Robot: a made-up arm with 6 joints. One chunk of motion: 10 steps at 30 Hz.
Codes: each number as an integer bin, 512 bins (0 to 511) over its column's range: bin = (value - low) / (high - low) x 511, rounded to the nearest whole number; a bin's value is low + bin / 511 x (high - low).
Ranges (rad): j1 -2.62..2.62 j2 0..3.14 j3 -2.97..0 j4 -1.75..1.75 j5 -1.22..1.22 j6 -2.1..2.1
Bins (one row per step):
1: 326 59 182 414 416 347
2: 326 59 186 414 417 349
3: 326 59 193 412 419 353
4: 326 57 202 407 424 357
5: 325 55 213 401 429 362
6: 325 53 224 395 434 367
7: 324 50 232 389 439 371
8: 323 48 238 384 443 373
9: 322 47 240 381 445 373
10: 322 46 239 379 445 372
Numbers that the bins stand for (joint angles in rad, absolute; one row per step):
1: 0.7229 0.3625 -1.9122 1.0856 0.7664 0.7521
2: 0.7229 0.3625 -1.8889 1.0856 0.7712 0.7685
3: 0.7229 0.3625 -1.8483 1.0719 0.7807 0.8014
4: 0.7229 0.3503 -1.7959 1.0377 0.8046 0.8342
5: 0.7127 0.3380 -1.7320 0.9966 0.8285 0.8753
6: 0.7127 0.3257 -1.6681 0.9555 0.8523 0.9164
7: 0.7024 0.3072 -1.6216 0.9144 0.8762 0.9493
8: 0.6922 0.2950 -1.5867 0.8801 0.8953 0.9658
9: 0.6819 0.2888 -1.5751 0.8596 0.9049 0.9658
10: 0.6819 0.2827 -1.5809 0.8459 0.9049 0.9575

